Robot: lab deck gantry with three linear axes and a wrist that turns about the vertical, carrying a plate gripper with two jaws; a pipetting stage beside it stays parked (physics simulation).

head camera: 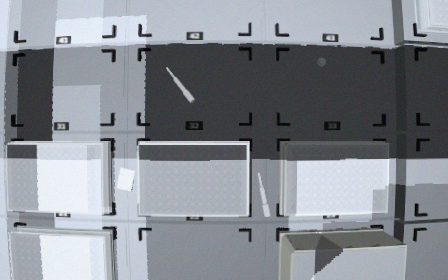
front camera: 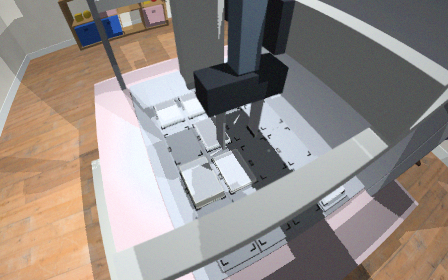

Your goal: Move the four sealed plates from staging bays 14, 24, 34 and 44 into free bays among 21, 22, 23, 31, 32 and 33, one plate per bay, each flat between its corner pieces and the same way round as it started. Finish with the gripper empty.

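Frame: origin at the robot's base, x left, y back, z up, level; centimetres.
Where they show: gripper, fingertip midpoint: (front camera: 236, 137); robot's base at its link origin: (front camera: 154, 107).
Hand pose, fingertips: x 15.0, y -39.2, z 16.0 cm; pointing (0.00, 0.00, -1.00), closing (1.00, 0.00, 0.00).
Observation:
Each offset is from my fingertips to the centre of the thing. "pt": to the spot under its first point.
My gripper (front camera: 238, 140) is open and empty, its two jaws hanging above the deck near bays 22 and 32; it does not show in the head view. Sealed plates lie flat between corner pieces in bay 21 {pt dx +0.1, dy +31.7, dz -14.6 cm} (head camera: 60, 177), bay 22 {pt dx +0.0, dy +16.4, dz -14.6 cm} (head camera: 192, 180) and bay 23 {pt dx -0.2, dy -0.3, dz -14.6 cm} (head camera: 340, 180). The front view shows the bay 21 plate {dx +0.0, dy +32.8, dz -15.3 cm} (front camera: 193, 106), the bay 22 plate {dx +0.0, dy +16.4, dz -15.3 cm} (front camera: 210, 134), partly behind a jaw, and the bay 23 plate {dx +0.0, dy +0.0, dz -15.3 cm} (front camera: 232, 171). The bay 44 plate {dx +21.4, dy -16.4, dz -13.8 cm} (front camera: 332, 196) (head camera: 436, 14) shows partly at the head view's upper right. Bays 31, 32 and 33 hold no plate.
A tall pale box {dx -10.7, dy +0.0, dz -13.9 cm} (front camera: 202, 185) (head camera: 357, 265) stands in bay 13, and another plate {dx -10.7, dy +32.8, dz -15.3 cm} (front camera: 170, 116) (head camera: 60, 255) in bay 11. Pen-like marks {pt dx +10.6, dy +17.8, dz -15.5 cm} (head camera: 181, 86) {pt dx -2.1, dy +8.2, dz -15.5 cm} (head camera: 264, 196), a small white patch {pt dx -0.3, dy +24.5, dz -15.9 cm} (head camera: 126, 179) and a grey disc {dx +13.7, dy +1.2, dz -15.8 cm} (head camera: 321, 62) show. A beam (front camera: 240, 200) crosses the front view.

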